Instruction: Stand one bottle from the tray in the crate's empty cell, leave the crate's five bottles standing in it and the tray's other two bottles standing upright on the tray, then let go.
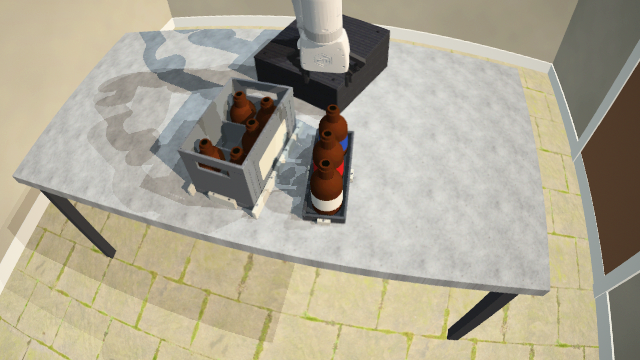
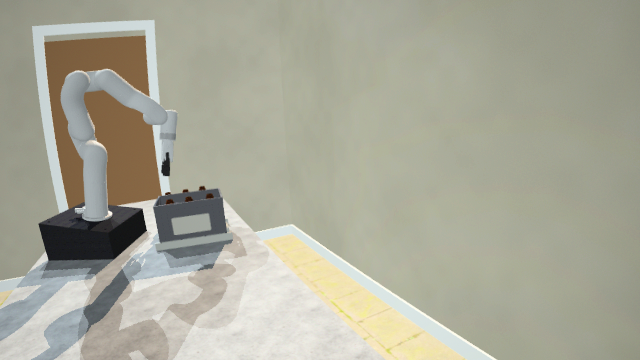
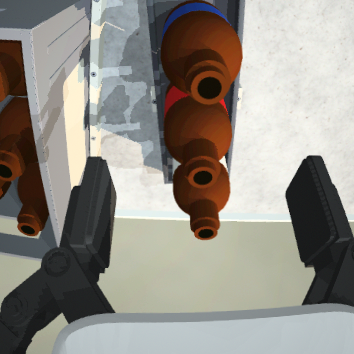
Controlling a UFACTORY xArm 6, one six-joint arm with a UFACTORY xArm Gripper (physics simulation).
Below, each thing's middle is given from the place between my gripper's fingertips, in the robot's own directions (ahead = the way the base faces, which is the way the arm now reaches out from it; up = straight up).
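Labels:
Positions relative to my hand: red-banded bottle [image 1: 327,147], 10 mm to the left, 90 mm ahead, 170 mm below; crate panel [image 3: 73,101], 80 mm ahead, 130 mm to the right, 160 mm below.

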